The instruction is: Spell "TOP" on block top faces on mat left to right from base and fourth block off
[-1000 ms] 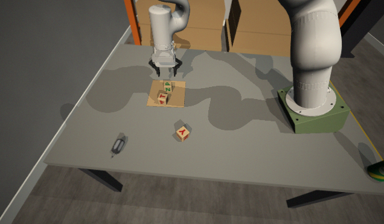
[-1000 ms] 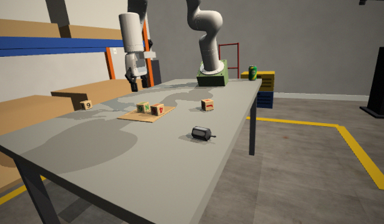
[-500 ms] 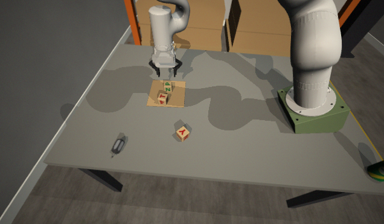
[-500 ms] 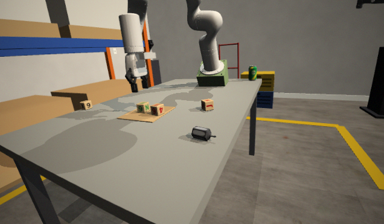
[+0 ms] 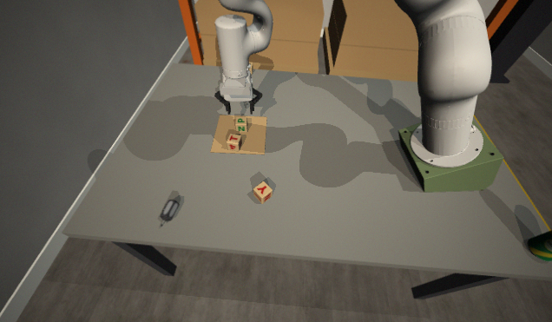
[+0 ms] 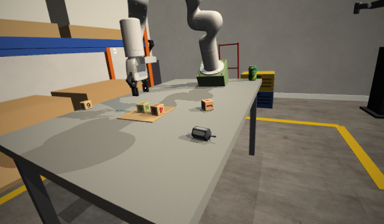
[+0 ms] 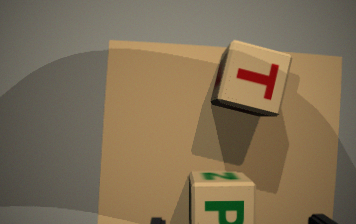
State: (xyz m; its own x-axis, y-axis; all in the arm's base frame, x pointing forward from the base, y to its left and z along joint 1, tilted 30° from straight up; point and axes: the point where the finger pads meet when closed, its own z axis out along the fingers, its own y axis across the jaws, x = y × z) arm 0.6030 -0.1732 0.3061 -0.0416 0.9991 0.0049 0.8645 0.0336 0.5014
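My hand is 8 cm above the P block. Also, from my hand: dark motor 37 cm to the left, 19 cm ahead, 9 cm below; tan mat 10 cm below, 2 cm to the left; green can 92 cm behind, 46 cm to the left, 4 cm below.
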